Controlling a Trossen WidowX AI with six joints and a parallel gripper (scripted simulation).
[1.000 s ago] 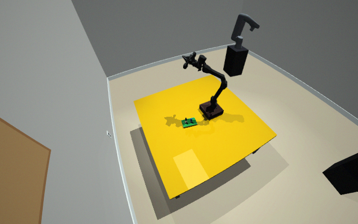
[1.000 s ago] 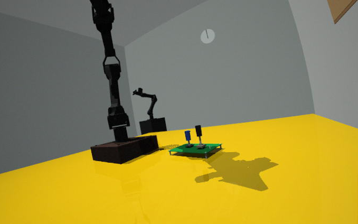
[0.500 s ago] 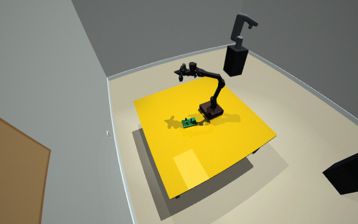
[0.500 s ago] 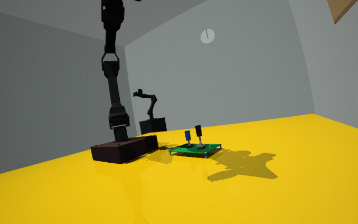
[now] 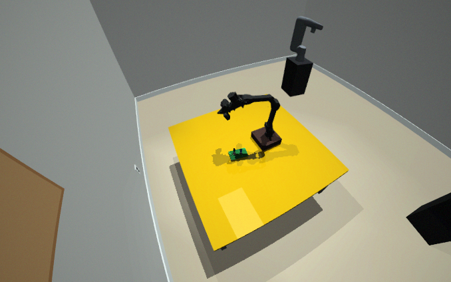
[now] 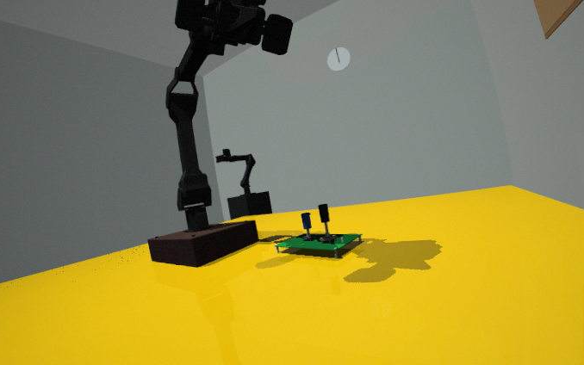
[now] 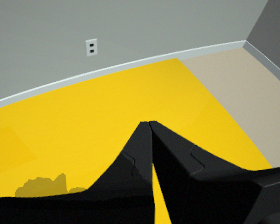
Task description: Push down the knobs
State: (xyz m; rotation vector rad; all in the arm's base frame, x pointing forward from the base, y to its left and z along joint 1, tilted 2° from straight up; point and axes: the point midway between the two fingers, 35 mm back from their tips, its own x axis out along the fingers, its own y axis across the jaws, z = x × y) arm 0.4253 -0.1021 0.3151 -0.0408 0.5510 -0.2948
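The blue knob lies 130 mm behind my gripper tip, 190 mm to the left of it and 310 mm below it. The rest, counted from my gripper tip: black knob (80 mm behind, 180 mm to the left, 300 mm below).
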